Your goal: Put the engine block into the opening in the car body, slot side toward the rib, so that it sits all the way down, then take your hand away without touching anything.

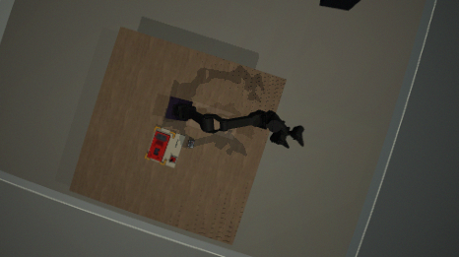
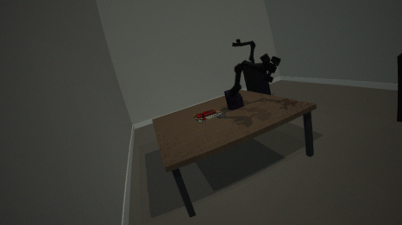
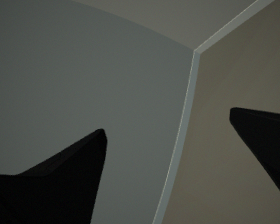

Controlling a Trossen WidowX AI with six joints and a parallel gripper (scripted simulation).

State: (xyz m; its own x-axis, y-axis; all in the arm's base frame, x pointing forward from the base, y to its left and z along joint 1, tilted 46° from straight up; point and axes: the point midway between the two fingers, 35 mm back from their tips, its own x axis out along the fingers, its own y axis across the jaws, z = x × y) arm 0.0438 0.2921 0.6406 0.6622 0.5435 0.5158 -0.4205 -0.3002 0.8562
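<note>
Now: the engine block 600 mm to the right of my gripper tip, 370 mm below it and 140 mm ahead of it. Also, from my gripper tip: grey bracket 710 mm to the right, 340 mm below, 280 mm ahead.
</note>
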